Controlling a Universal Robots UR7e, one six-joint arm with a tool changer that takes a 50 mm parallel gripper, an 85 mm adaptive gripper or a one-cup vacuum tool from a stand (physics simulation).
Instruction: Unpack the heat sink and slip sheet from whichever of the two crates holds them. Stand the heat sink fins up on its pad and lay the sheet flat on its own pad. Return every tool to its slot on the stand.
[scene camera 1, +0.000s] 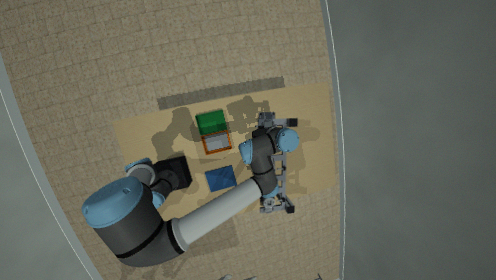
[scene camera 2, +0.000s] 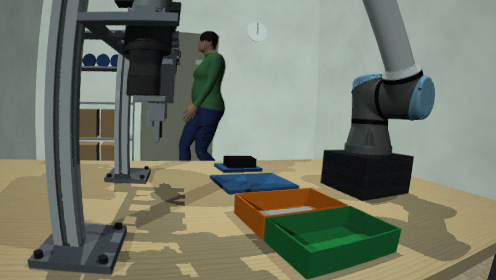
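Where they show: arm's base, origin of its link: (scene camera 1: 167, 180) (scene camera 2: 368, 152).
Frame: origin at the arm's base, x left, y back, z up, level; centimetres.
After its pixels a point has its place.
The black heat sink (scene camera 2: 240, 161) @[x -29.6, y -29.2, z -7.5 cm] sits on the small blue pad (scene camera 2: 220, 167) @[x -31.7, y -35.5, z -9.9 cm] at the back; its fins are too small to make out. The pale slip sheet (scene camera 1: 217, 142) @[x 14.9, y -36.8, z -10.2 cm] (scene camera 2: 287, 211) @[x 12.1, y -35.1, z -10.1 cm] lies in the orange crate (scene camera 1: 218, 151) @[x 8.8, y -36.1, z -7.8 cm] (scene camera 2: 250, 216) @[x 16.9, y -45.9, z -8.3 cm]. The green crate (scene camera 1: 211, 121) @[x 30.3, y -36.6, z -10.3 cm] (scene camera 2: 350, 255) @[x 36.3, y -38.7, z -8.5 cm] stands against it and holds no visible part. The larger blue pad (scene camera 1: 220, 179) @[x -12.8, y -31.5, z -9.6 cm] (scene camera 2: 255, 182) @[x -10.4, y -32.3, z -9.6 cm] is bare. My gripper (scene camera 2: 157, 140) hangs at the tool stand (scene camera 1: 284, 172) @[x -4.2, y -69.7, z 23.5 cm] (scene camera 2: 66, 125) @[x 22.6, y -76.3, z 8.2 cm], fingers down and seen edge-on, so their opening cannot be judged. It is well away from sheet and heat sink.
Another tool (scene camera 1: 268, 204) @[x -19.1, y -57.7, z 24.3 cm] hangs in the stand's lower slot in the scene camera 1 view. The arm's forearm (scene camera 1: 220, 212) @[x 3.4, y -39.6, z 50.4 cm] crosses low over the table there. The black robot base block (scene camera 2: 367, 172) @[x 11.4, y -11.4, z -3.1 cm] stands to the right. A person (scene camera 2: 209, 87) stands behind the table.
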